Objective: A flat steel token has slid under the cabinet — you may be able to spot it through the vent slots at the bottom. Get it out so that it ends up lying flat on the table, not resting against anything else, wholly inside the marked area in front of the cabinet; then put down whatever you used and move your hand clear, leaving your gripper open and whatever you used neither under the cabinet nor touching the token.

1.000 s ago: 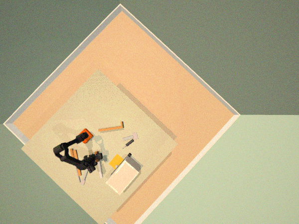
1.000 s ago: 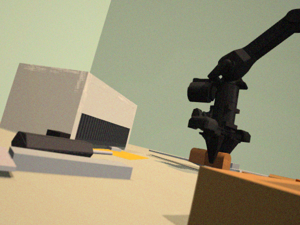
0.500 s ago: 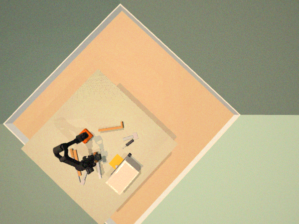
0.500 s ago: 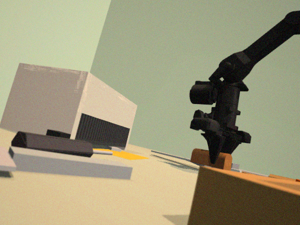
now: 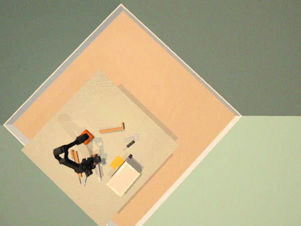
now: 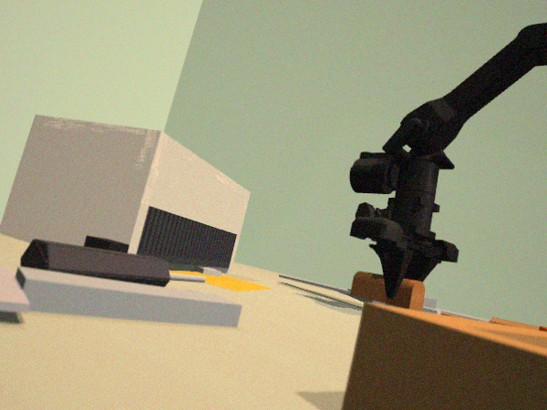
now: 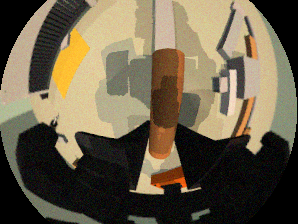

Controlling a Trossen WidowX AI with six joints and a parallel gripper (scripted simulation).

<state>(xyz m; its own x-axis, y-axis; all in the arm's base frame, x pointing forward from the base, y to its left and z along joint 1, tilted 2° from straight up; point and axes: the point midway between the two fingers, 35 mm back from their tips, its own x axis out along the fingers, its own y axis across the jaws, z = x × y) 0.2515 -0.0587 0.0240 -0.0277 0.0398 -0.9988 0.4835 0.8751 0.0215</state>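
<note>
My gripper tip is 6 cm past the orange stick, 22 cm to the left of it and 2 cm above it. The rest, counted from my gripper tip: token: 25 cm ahead, 11 cm to the left, 2 cm below; then dark screwdriver: 13 cm ahead, 36 cm to the left, 1 cm below.
</note>
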